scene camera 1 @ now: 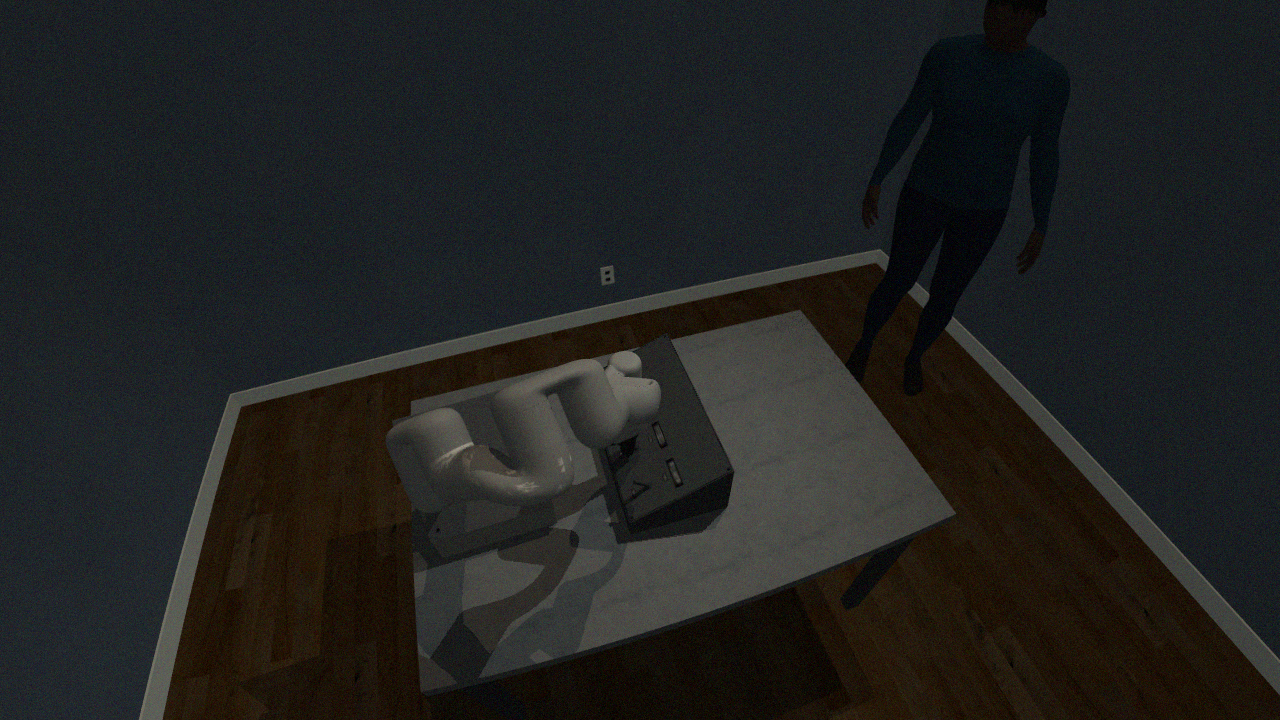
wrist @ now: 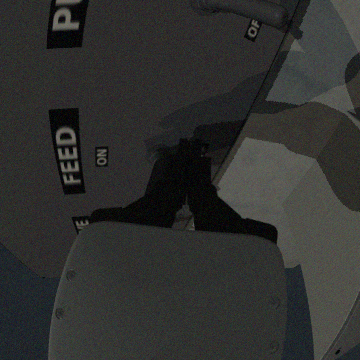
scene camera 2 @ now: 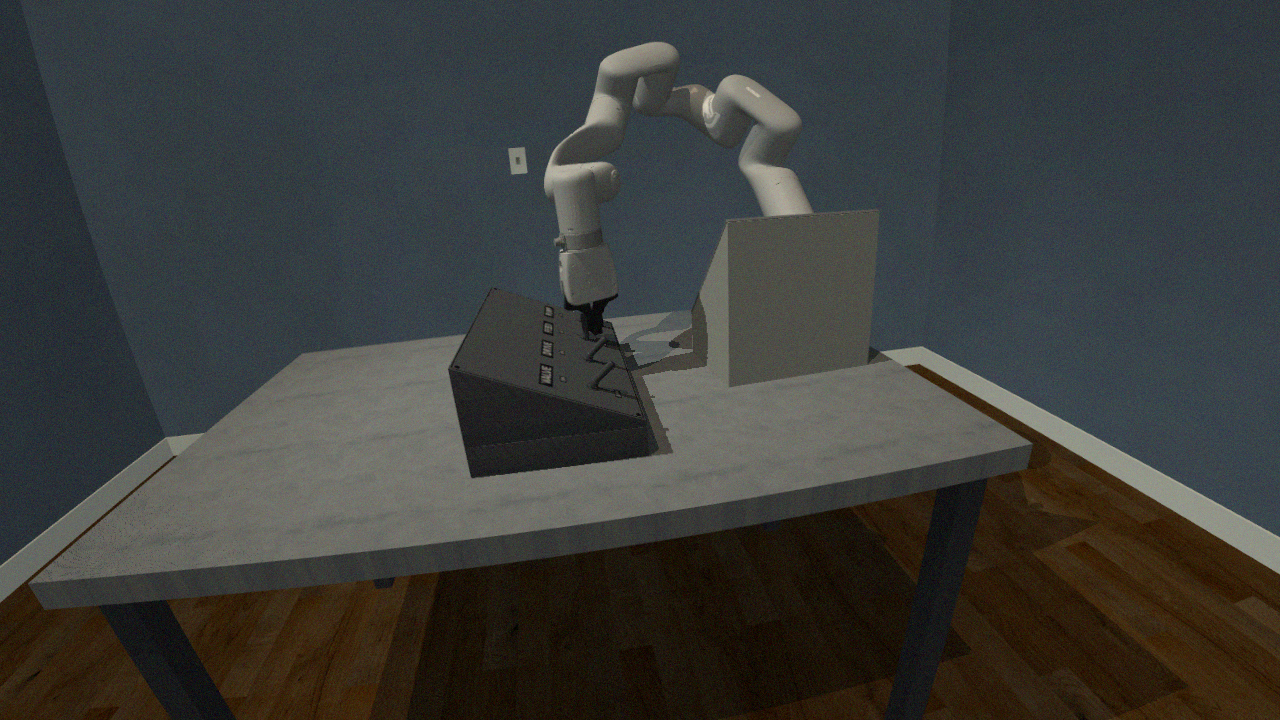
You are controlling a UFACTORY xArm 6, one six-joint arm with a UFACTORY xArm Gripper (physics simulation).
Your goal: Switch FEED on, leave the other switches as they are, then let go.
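Pixels of known places: gripper, fingertip midpoint: (scene camera 1: 627, 452) (wrist: 190, 153) (scene camera 2: 596, 332); arm's base at its link origin: (scene camera 2: 804, 252).
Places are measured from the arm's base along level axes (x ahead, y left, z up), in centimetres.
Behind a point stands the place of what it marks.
The dark sloped switch panel (scene camera 1: 693, 402) @[z -5.7, x 61.5, y -2.6 cm] (scene camera 2: 510, 335) @[z -7.7, x 57.7, y 4.4 cm] (wrist: 125, 75) @[z -11.7, x 46.6, y -11.3 cm] stands on the table. The FEED label (scene camera 2: 547, 327) @[z -10.1, x 50.8, y -5.7 cm] (wrist: 69, 151) @[z -10.2, x 50.4, y -6.1 cm] and its ON mark (wrist: 101, 157) @[z -11.2, x 48.3, y -5.1 cm] show in the wrist view. My gripper (scene camera 2: 590, 333) @[z -12.5, x 41.6, y -5.9 cm] (wrist: 190, 153) @[z -12.5, x 41.6, y -5.9 cm] is shut and empty, with its fingertips low at the panel's face in the FEED row. The FEED lever is hidden by the dark fingers, so its position and any contact cannot be told. The PUMP lever (wrist: 250, 10) @[z -10.1, x 40.9, y -16.2 cm] points toward its OFF mark (wrist: 253, 29) @[z -14.6, x 39.2, y -15.8 cm]. The DRIVE lever (scene camera 2: 597, 348) @[z -11.0, x 43.6, y 7.9 cm] and VALVE lever (scene camera 2: 604, 375) @[z -11.1, x 44.7, y 19.8 cm] stand up from the panel nearer scene camera 2.
The panel rests on a grey table (scene camera 1: 787, 429) @[z -22.0, x 88.5, y -10.7 cm] (scene camera 2: 358, 447) @[z -22.0, x 85.4, y 8.4 cm]. A pale upright block (scene camera 2: 796, 295) @[z -6.0, x 6.7, y 8.7 cm] stands by the arm's base in scene camera 2. A person (scene camera 1: 975, 134) stands beyond the table. The arm's shadow falls across the panel edge and table.
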